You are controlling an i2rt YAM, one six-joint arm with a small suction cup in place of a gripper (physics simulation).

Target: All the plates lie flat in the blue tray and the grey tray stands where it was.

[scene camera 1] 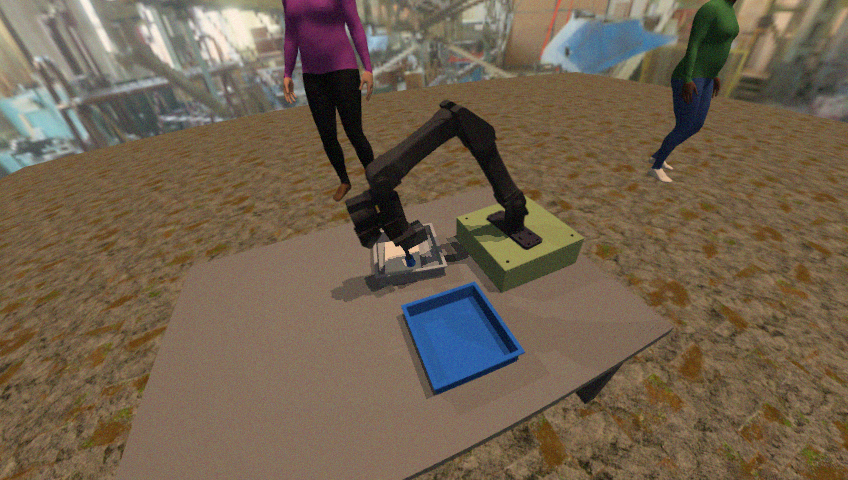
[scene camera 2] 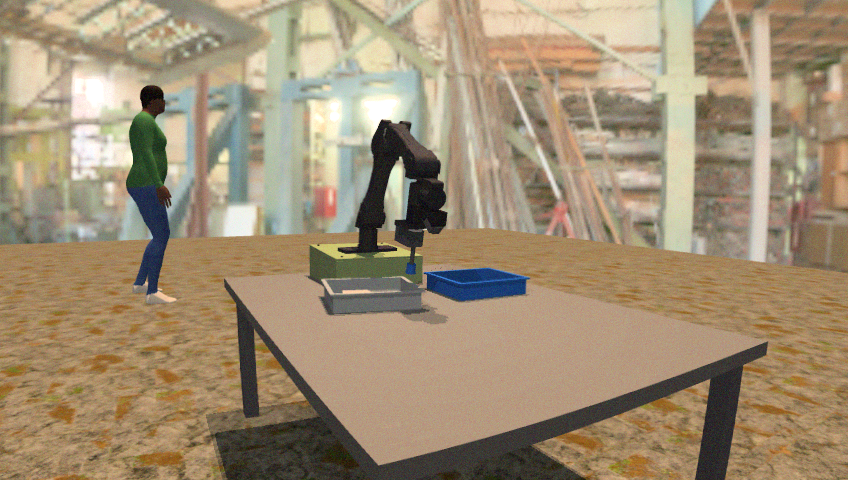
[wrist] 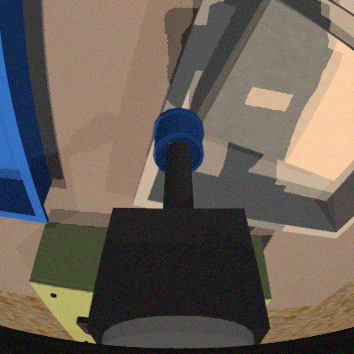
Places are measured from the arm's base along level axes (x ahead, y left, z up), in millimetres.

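Where they show: end effector, tool point: [scene camera 1: 411, 263] [scene camera 2: 410, 272] [wrist: 177, 130]; arm's base, origin of the base link: [scene camera 1: 512, 229] [scene camera 2: 367, 250].
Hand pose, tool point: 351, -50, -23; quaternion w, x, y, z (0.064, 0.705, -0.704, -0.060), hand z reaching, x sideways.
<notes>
Things, the pixels of their top centre, and the offset from my tool point, as dx, dy, dz. Level surfaces: height alone.
- grey tray, middle of its top: [wrist: 317, 145] [scene camera 2: 370, 284] [scene camera 1: 406, 247] -32, -110, -28
- blue tray, middle of its top: [scene camera 1: 458, 327] [scene camera 2: 475, 274] -12, +246, -28
- table, its level: dz -78
A pale, cream-coloured flat plate [scene camera 1: 394, 252] [scene camera 2: 360, 291] [wrist: 325, 135] lies in the grey tray [scene camera 1: 416, 275] [scene camera 2: 374, 303] [wrist: 270, 200]. Part of it is in the arm's shadow, and how many plates lie there cannot be told. The blue tray [scene camera 1: 464, 336] [scene camera 2: 476, 289] [wrist: 10, 130] stands beside the grey tray, and no plate shows in it in the first scene view. My suction gripper [scene camera 1: 410, 261] [scene camera 2: 411, 268] [wrist: 178, 137] points down above the grey tray's side nearest the blue tray. It is open, with nothing on its blue cup.
The arm stands on a green base block [scene camera 1: 535, 255] [scene camera 2: 333, 267] [wrist: 67, 255] behind the trays on the table [scene camera 1: 267, 356] [scene camera 2: 476, 368]. A person in purple [scene camera 1: 324, 41] stands behind the table. Another in green [scene camera 1: 708, 44] [scene camera 2: 145, 148] stands farther off.
</notes>
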